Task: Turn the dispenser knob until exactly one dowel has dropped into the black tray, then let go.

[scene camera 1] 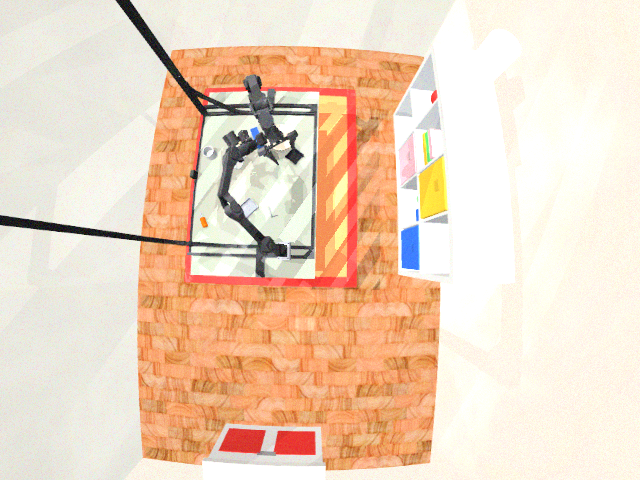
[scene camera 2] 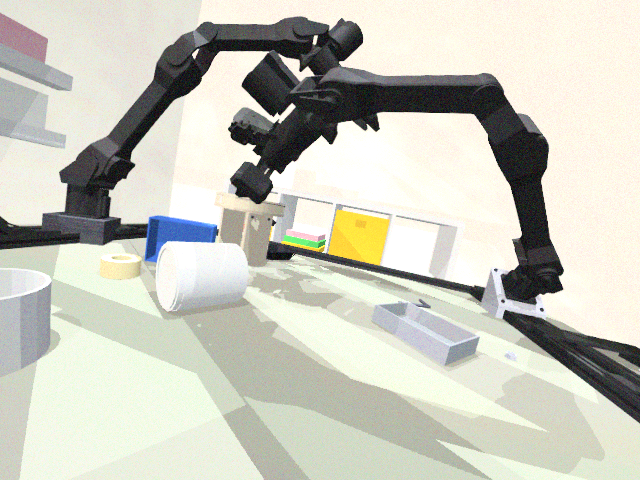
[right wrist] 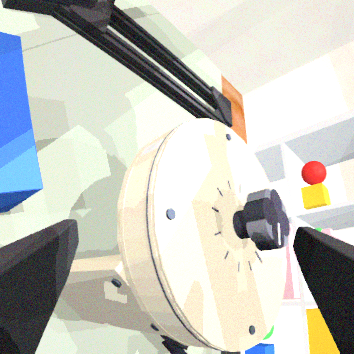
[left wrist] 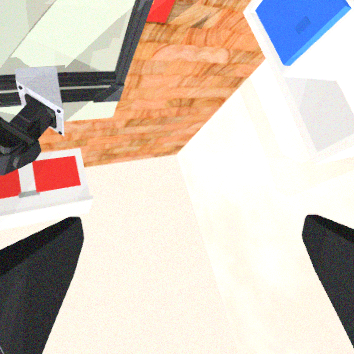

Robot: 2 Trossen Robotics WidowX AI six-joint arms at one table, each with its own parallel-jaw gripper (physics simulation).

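Frame: origin at the left arm's base, x back, y left, z down, level; millimetres.
Seen in the pictures: left gripper, fingertip midpoint: (scene camera 1: 287, 160) (scene camera 2: 371, 130) (left wrist: 193, 226); right gripper, fingertip midpoint: (right wrist: 188, 234); left arm's base, origin of the base link: (scene camera 2: 86, 215); right arm's base, origin of the base link: (scene camera 1: 283, 250) (scene camera 2: 517, 289) (left wrist: 41, 110).
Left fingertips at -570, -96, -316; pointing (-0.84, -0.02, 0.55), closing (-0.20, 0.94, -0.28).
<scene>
Pixels of each thing's top centre, then the offset from my left fingertips to it, as dx, dy, dz. "spot": a spot on its surface instead.
- beige dispenser, middle of its top: (right wrist: 240, 224) (scene camera 2: 252, 197) (scene camera 1: 280, 136) +241, +80, +216
- black knob, surface spot: (right wrist: 265, 220) spot: +246, +62, +189
- black tray, middle of its top: (scene camera 2: 275, 248) (scene camera 1: 294, 155) +156, +108, +338
- blue box, middle of its top: (scene camera 2: 185, 221) (scene camera 1: 256, 135) +371, -22, +282
- white cylinder, surface spot: (scene camera 2: 206, 273) spot: +325, -253, +308
- tape roll, middle of its top: (scene camera 2: 121, 257) +442, -116, +338
- grey round container, surface spot: (scene camera 2: 25, 320) spot: +441, -334, +327
- shallow grey box, surface spot: (scene camera 2: 462, 351) spot: +29, -367, +351
The beige dispenser (scene camera 1: 281, 149) (scene camera 2: 255, 240) (right wrist: 200, 280) stands upright, with a black knob (right wrist: 265, 220) on its round top. The black tray (scene camera 1: 294, 156) (scene camera 2: 280, 251) is at the dispenser's foot; its inside cannot be made out, and no dowel can be made out. My right gripper (right wrist: 188, 234) is open and empty, close over the dispenser top. In the right wrist view the knob is between the fingers, nearer the right-hand one; in scene camera 2 it is hidden. My left gripper (left wrist: 193, 226) is open and empty, up in the air, its camera facing away from the dispenser.
A blue box (scene camera 2: 180, 232) (right wrist: 15, 110) stands beside the dispenser. A white cylinder (scene camera 2: 206, 273) lies in front, near a tape roll (scene camera 2: 119, 267). A grey round container (scene camera 2: 25, 320) and a shallow grey box (scene camera 2: 462, 351) stand farther off. The two arms cross above the dispenser.
</scene>
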